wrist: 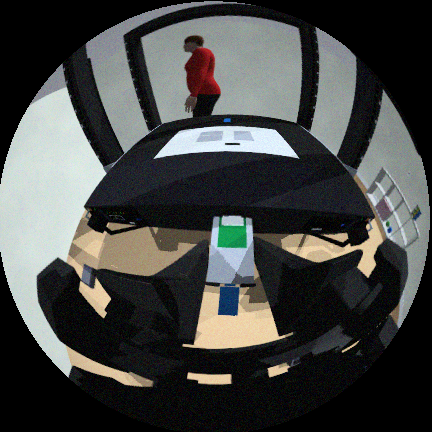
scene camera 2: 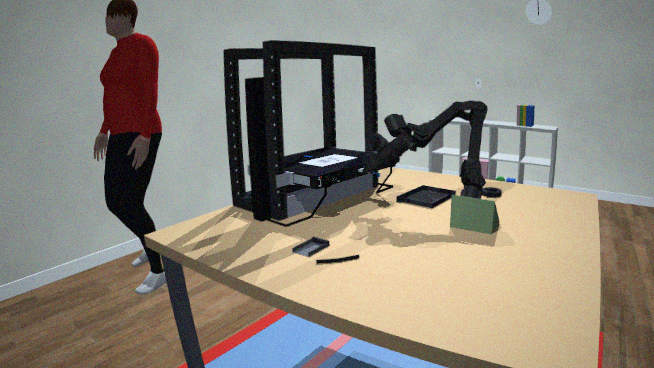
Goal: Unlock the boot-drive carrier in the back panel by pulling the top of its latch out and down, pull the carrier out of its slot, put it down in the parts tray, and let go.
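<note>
The boot-drive carrier, grey with a green and white label, sticks out from the back panel of the black server. Its far end meets the panel; any part inside the slot is hidden. A blue latch piece shows at the carrier's near end, tilted outward. My gripper is shut on the carrier, one dark finger along each side. In the scene view the arm and server hide the carrier. A wide black tray lies on the table right of the server.
The server sits in a black rack. Cables hang beside the slot. A small grey tray and a black bar lie near the front edge. A green wedge block stands before the arm's base. A person stands behind the rack.
</note>
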